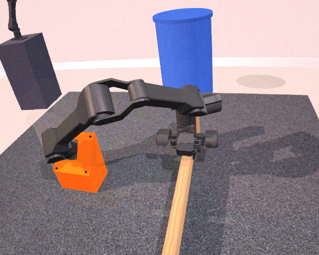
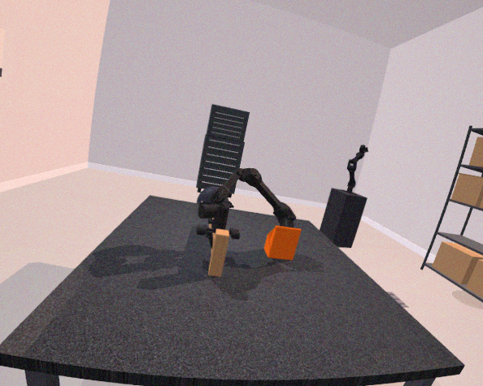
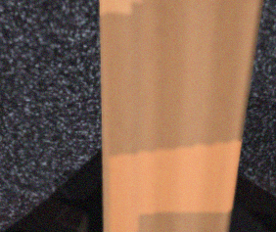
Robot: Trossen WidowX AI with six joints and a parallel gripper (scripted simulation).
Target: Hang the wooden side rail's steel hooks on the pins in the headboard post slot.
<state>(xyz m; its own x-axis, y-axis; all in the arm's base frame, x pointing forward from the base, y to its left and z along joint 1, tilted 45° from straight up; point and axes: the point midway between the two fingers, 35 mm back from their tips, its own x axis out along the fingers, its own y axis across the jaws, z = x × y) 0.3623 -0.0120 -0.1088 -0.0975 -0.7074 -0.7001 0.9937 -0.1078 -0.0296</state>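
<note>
Right now the wooden headboard post is 1 cm ahead of my gripper tip, 11 cm to the left of it and 4 cm above it.
</note>
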